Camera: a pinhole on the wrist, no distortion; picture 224 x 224 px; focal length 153.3 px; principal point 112.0 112.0 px. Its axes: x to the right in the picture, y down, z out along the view. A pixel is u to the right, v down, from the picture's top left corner.
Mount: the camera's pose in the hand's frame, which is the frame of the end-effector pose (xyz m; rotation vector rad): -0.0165 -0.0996 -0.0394 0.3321 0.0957 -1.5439
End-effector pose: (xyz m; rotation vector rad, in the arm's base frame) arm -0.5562 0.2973 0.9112 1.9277 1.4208 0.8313
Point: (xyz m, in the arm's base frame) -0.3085 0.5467 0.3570
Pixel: 137.7 200.6
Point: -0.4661 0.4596 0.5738
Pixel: 144.5 208.5
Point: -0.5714 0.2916 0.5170
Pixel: 172.3 111.0
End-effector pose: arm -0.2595 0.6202 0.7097 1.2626 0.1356 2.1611
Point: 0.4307 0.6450 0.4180
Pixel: 166.7 17.7
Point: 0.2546 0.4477 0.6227
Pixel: 80.7 32.0
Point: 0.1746 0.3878 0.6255
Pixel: 49.6 13.8
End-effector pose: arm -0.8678 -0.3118 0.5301 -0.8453 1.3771 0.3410
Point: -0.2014 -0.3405 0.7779
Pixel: 187.8 112.6
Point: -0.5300 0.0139 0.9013
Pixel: 78.0 33.8
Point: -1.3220 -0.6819 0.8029
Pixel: behind the camera
